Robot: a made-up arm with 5 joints.
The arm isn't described. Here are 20 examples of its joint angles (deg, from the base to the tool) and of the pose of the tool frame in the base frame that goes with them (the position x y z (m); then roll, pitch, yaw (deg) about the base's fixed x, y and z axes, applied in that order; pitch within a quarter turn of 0, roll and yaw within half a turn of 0).
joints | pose
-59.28 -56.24 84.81 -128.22 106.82 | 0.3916 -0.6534 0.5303 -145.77 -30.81 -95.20
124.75 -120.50 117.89 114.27 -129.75 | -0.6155 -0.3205 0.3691 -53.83 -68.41 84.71
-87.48 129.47 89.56 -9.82 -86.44 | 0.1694 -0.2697 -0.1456 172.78 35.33 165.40
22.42 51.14 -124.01 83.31 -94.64 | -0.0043 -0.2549 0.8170 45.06 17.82 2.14
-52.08 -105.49 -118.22 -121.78 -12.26 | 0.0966 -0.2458 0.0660 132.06 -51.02 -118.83
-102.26 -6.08 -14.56 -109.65 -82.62 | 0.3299 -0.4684 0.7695 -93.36 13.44 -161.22
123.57 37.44 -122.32 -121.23 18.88 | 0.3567 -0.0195 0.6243 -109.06 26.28 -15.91
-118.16 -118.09 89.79 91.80 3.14 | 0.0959 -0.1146 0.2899 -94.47 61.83 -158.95
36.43 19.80 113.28 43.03 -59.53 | 0.3048 0.4158 0.3204 87.35 -42.21 144.04
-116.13 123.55 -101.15 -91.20 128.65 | -0.5201 0.3781 -0.0912 143.66 -22.07 132.99
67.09 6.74 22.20 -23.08 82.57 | -0.2763 -0.2009 0.3696 -72.25 59.09 -160.12
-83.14 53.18 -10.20 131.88 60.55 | -0.4283 0.2111 0.2746 91.87 13.42 150.84
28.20 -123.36 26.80 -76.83 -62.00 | -0.5889 -0.0894 0.2084 48.94 -20.70 -58.62
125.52 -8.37 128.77 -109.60 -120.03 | 0.4816 -0.3602 0.9706 -71.17 17.75 -130.16
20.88 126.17 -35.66 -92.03 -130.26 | 0.1228 0.8375 0.6383 38.55 10.38 168.79
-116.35 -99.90 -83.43 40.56 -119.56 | -0.1606 -0.3431 -0.1584 -178.00 41.31 68.64
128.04 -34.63 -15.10 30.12 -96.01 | 0.2872 0.4961 0.2082 102.26 -24.74 143.78
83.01 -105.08 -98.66 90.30 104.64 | -0.1459 0.5611 0.4340 -16.31 22.53 90.90
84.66 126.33 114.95 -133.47 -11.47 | 0.3040 -0.1203 0.1307 21.58 -57.77 37.34
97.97 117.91 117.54 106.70 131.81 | 0.4215 -0.5537 0.5303 -36.84 19.32 -93.89
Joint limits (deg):
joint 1: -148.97..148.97
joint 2: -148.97..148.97
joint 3: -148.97..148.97
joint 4: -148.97..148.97
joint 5: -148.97..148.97
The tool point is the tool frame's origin. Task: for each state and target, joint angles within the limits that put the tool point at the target. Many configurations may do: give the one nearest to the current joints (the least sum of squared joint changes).
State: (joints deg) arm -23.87 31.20 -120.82 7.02 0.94
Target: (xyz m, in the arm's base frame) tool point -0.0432 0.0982 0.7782
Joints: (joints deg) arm -46.57 14.31 -101.10 -39.20 -7.33
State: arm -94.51 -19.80 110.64 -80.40 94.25
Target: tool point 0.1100 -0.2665 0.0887
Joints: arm -88.73 -30.51 87.29 -6.58 88.54
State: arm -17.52 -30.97 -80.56 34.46 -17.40
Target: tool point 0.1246 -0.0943 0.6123
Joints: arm -8.01 -2.41 -68.81 24.38 -7.43
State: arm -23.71 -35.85 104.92 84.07 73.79
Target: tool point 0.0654 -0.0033 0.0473
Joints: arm -29.52 -63.66 99.57 56.72 75.17
